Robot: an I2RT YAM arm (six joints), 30 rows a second.
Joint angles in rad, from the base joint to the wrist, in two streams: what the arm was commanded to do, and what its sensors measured. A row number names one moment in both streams.
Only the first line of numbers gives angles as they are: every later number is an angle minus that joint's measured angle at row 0.
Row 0, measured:
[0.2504 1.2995 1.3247 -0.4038 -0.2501 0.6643]
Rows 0 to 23, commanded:
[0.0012 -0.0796 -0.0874 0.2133 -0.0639 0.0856]
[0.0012 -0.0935 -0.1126 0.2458 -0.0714 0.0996]
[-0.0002 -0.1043 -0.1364 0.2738 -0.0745 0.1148]
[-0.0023 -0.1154 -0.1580 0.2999 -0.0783 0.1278]
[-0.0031 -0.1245 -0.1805 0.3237 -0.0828 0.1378]
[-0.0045 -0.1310 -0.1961 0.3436 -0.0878 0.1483]
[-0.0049 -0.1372 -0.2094 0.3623 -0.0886 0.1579]
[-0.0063 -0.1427 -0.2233 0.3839 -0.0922 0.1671]
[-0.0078 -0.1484 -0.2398 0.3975 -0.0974 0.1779]
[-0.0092 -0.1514 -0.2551 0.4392 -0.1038 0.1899]
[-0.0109 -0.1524 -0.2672 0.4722 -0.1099 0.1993]
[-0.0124 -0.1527 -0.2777 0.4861 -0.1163 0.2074]
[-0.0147 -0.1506 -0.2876 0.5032 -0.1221 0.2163]
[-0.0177 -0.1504 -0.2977 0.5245 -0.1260 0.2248]
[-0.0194 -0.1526 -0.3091 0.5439 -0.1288 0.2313]
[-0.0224 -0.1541 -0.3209 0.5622 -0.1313 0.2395]
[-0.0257 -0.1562 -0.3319 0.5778 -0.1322 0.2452]
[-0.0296 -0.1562 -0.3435 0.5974 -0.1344 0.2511]
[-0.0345 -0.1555 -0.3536 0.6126 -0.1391 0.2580]
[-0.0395 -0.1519 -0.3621 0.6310 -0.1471 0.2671]
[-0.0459 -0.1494 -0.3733 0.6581 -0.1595 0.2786]
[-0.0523 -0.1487 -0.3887 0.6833 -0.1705 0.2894]
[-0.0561 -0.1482 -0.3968 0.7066 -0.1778 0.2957]
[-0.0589 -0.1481 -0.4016 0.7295 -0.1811 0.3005]
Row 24, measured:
[-0.0415 -0.1347 -0.3781 0.5520 -0.1373 0.2560]
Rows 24 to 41, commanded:
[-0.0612 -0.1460 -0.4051 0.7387 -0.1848 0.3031]
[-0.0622 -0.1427 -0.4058 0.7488 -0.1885 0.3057]
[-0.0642 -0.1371 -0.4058 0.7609 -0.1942 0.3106]
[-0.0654 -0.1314 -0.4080 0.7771 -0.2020 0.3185]
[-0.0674 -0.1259 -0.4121 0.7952 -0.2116 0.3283]
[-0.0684 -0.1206 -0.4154 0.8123 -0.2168 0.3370]
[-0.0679 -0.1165 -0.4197 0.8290 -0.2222 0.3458]
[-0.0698 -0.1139 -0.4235 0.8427 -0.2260 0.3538]
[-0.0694 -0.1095 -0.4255 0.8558 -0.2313 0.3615]
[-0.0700 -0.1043 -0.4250 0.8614 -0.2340 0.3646]
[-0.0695 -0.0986 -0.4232 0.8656 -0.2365 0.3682]
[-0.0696 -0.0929 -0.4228 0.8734 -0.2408 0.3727]
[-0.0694 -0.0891 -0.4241 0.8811 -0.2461 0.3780]
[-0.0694 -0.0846 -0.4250 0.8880 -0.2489 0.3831]
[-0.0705 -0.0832 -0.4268 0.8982 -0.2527 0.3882]
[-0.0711 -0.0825 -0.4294 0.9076 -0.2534 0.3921]
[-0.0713 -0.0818 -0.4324 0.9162 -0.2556 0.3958]
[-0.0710 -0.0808 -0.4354 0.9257 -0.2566 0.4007]
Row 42, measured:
[-0.0667 -0.0797 -0.4250 0.8087 -0.2315 0.3743]
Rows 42 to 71, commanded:
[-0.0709 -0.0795 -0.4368 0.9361 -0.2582 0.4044]
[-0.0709 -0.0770 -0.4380 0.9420 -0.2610 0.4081]
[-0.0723 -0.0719 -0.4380 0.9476 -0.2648 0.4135]
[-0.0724 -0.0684 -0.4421 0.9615 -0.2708 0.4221]
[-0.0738 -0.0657 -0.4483 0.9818 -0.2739 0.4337]
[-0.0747 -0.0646 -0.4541 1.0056 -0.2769 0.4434]
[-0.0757 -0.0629 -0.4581 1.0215 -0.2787 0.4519]
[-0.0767 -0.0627 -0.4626 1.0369 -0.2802 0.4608]
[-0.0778 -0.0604 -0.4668 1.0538 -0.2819 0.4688]
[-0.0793 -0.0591 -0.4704 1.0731 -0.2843 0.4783]
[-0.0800 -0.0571 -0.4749 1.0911 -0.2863 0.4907]
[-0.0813 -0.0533 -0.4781 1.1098 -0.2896 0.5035]
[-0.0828 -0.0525 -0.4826 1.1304 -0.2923 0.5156]
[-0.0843 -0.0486 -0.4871 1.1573 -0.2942 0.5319]
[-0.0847 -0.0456 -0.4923 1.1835 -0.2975 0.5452]
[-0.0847 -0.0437 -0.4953 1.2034 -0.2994 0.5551]
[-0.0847 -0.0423 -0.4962 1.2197 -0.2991 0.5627]
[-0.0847 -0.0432 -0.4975 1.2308 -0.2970 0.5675]
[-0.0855 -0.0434 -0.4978 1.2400 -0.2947 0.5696]
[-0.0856 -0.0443 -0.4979 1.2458 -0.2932 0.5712]
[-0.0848 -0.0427 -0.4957 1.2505 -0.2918 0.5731]
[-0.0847 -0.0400 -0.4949 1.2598 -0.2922 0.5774]
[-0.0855 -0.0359 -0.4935 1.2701 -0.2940 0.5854]
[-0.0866 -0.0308 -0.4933 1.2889 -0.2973 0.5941]
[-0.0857 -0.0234 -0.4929 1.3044 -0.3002 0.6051]
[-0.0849 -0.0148 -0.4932 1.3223 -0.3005 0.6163]
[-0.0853 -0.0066 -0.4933 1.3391 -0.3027 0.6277]
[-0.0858 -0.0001 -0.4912 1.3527 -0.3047 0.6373]
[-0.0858 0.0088 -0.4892 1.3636 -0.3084 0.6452]
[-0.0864 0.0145 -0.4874 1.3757 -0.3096 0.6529]
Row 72, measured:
[-0.0835 -0.0050 -0.5009 1.2398 -0.2853 0.6085]
